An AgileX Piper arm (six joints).
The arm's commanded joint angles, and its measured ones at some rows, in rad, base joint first. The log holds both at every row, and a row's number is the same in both.
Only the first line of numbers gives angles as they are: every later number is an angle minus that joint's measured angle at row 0.
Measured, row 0:
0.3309, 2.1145, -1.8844, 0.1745, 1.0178, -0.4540
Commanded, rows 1 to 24:
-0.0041, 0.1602, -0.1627, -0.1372, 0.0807, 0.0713
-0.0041, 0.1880, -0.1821, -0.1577, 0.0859, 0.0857
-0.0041, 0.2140, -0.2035, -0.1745, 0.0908, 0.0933
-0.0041, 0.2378, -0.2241, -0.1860, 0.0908, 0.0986
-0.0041, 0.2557, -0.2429, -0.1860, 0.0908, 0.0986
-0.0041, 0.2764, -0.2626, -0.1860, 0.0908, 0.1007
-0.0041, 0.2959, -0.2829, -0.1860, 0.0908, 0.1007
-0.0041, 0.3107, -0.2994, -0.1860, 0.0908, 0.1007
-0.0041, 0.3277, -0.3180, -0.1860, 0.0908, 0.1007
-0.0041, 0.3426, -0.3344, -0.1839, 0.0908, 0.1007
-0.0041, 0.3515, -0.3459, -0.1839, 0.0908, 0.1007
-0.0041, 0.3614, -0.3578, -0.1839, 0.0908, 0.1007
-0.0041, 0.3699, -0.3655, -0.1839, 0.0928, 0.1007
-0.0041, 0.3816, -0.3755, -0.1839, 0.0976, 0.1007
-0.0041, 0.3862, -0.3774, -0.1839, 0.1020, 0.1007
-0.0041, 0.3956, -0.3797, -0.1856, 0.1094, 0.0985
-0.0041, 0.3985, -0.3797, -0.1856, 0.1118, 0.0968
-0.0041, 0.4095, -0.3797, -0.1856, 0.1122, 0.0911
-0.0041, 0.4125, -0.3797, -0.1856, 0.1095, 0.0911
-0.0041, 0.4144, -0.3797, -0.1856, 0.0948, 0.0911
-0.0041, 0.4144, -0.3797, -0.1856, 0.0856, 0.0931
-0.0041, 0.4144, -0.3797, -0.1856, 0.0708, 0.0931
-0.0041, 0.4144, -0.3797, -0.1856, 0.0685, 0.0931
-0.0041, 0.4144, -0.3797, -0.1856, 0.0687, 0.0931
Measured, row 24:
-0.0017, 0.4189, -0.3705, -0.1745, 0.0877, 0.0975
